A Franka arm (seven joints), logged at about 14 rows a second.
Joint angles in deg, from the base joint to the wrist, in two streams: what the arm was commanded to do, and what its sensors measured. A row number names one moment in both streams.
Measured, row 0:
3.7, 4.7, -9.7, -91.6, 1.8, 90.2, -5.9
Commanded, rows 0 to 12:
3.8, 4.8, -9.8, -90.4, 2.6, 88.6, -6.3
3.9, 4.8, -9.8, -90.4, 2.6, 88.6, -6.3
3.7, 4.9, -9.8, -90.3, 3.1, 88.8, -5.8
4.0, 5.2, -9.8, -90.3, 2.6, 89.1, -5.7
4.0, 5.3, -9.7, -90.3, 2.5, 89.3, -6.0
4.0, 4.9, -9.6, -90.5, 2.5, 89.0, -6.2
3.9, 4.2, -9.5, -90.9, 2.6, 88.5, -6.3
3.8, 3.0, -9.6, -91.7, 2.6, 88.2, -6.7
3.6, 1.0, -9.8, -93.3, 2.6, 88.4, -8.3
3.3, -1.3, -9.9, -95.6, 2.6, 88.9, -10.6
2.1, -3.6, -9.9, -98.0, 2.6, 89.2, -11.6
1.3, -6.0, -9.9, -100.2, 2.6, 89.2, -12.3
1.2, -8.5, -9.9, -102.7, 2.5, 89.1, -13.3
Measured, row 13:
2.8, 0.2, -9.9, -94.1, 1.8, 88.9, -9.9
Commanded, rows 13 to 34:
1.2, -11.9, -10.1, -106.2, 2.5, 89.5, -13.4
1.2, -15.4, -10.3, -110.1, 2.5, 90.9, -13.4
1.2, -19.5, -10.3, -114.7, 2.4, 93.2, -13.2
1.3, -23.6, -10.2, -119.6, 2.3, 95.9, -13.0
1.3, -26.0, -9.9, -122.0, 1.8, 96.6, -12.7
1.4, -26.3, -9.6, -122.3, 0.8, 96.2, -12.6
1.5, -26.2, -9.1, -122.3, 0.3, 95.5, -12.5
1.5, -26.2, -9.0, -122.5, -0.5, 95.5, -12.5
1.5, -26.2, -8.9, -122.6, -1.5, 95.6, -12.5
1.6, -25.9, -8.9, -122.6, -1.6, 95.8, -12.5
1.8, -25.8, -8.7, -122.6, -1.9, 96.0, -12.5
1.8, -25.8, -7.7, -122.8, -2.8, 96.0, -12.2
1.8, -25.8, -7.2, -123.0, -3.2, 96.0, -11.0
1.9, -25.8, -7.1, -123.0, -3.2, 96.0, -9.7
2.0, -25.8, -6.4, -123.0, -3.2, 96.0, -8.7
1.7, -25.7, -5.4, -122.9, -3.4, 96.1, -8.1
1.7, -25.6, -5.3, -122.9, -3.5, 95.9, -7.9
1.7, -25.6, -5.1, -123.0, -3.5, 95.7, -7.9
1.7, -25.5, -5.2, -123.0, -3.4, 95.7, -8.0
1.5, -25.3, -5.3, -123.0, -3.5, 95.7, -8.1
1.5, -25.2, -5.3, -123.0, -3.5, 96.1, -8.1
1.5, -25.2, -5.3, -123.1, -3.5, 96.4, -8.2
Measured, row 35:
1.4, -25.3, -5.1, -122.7, -2.7, 95.2, -8.9
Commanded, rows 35 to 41:
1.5, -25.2, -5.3, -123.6, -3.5, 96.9, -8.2
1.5, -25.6, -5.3, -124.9, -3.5, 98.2, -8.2
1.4, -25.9, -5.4, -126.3, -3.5, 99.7, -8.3
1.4, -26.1, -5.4, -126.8, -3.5, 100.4, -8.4
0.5, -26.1, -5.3, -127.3, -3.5, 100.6, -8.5
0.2, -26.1, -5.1, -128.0, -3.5, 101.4, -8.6
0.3, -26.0, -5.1, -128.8, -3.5, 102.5, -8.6
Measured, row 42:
1.0, -25.3, -5.3, -126.2, -2.8, 99.5, -8.9
